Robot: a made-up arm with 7 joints.
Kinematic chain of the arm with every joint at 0, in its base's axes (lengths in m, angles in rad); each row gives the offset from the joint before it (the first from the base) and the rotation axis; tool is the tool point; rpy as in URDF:
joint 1: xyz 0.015 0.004 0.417 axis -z
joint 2: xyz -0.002 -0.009 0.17 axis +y
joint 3: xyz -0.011 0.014 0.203 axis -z
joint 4: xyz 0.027 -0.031 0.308 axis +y
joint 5: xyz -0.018 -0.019 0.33 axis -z
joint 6: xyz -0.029 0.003 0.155 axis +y
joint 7: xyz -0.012 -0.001 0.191 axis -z
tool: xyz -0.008 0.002 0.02 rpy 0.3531 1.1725 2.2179
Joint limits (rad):
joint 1: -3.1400..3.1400
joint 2: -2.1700..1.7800
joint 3: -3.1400..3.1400
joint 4: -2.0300..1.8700
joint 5: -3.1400..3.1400
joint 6: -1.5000..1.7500
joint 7: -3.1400..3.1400
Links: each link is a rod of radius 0.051 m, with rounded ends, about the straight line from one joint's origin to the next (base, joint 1, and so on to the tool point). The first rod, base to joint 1, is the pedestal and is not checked.
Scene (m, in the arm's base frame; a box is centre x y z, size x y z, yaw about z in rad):
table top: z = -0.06
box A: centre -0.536 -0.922 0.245 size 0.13 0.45 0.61 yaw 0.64
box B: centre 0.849 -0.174 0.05 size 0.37 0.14 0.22 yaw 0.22
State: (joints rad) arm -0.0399 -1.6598 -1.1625 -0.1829 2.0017 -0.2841 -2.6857
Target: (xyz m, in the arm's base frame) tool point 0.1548 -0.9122 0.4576
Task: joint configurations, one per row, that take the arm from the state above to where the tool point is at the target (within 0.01 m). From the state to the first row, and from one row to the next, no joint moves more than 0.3 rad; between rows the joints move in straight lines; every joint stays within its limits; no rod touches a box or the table.
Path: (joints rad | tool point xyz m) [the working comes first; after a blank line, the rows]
Joints at the target: -0.9715 -1.5819 -1.4089 -1.3273 1.9147 -0.1156 -2.6812
Straight joint move there: touches box A.

1: -0.2536 -1.5923 -1.3384 -0.2057 1.9618 -0.0490 -2.6491 | -1.1107 -0.4039 0.5296
2: -0.4673 -1.5249 -1.5143 -0.2286 1.9220 0.1862 -2.6126 | -0.9713 -0.6619 0.6740
3: -0.6809 -1.4574 -1.6902 -0.2514 1.8821 0.4213 -2.5760 | -0.7718 -0.8402 0.8250
4: -0.8946 -1.3900 -1.8661 -0.2743 1.8423 0.6565 -2.5394 | -0.5507 -0.9280 0.9673
5: -0.9138 -1.4380 -1.7518 -0.5375 1.8604 0.4634 -2.5749 | -0.3670 -1.0200 0.8844
6: -0.9331 -1.4859 -1.6375 -0.8008 1.8785 0.2704 -2.6103 | -0.1743 -1.0530 0.7597
7: -0.9523 -1.5339 -1.5232 -1.0641 1.8966 0.0774 -2.6457 | 0.0061 -1.0169 0.6100
8: -0.9715 -1.5819 -1.4089 -1.3273 1.9147 -0.1156 -2.6812 | 0.1548 -0.9122 0.4576

